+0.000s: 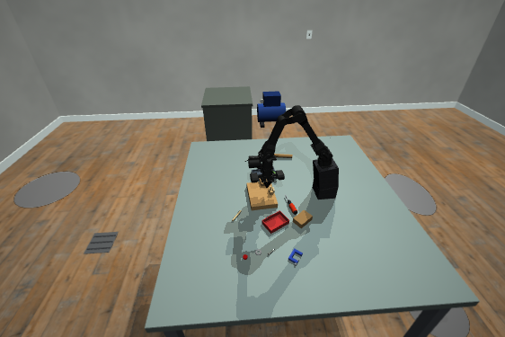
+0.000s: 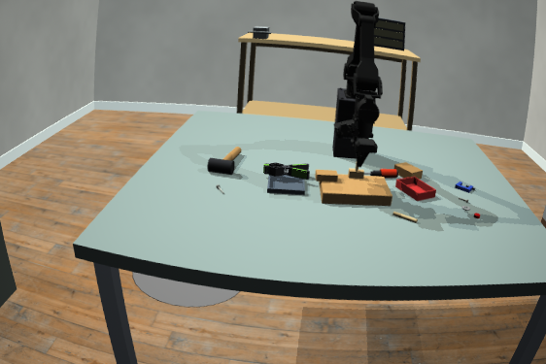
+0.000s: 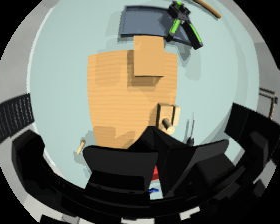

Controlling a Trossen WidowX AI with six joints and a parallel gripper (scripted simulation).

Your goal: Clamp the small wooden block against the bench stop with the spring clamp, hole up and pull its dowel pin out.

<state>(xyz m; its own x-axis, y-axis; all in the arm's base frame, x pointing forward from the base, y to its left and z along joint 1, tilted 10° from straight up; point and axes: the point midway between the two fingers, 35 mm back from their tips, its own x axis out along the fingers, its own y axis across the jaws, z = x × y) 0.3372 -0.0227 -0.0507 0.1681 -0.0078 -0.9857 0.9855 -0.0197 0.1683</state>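
The dowel pin lies 60 mm below my hand and 20 mm behind it. Round my hand: red tray: 200 mm to the left, 100 mm below; wooden board: 90 mm below, 30 mm ahead, 10 mm to the right; dark tray: 200 mm to the right, 100 mm below, 30 mm behind.
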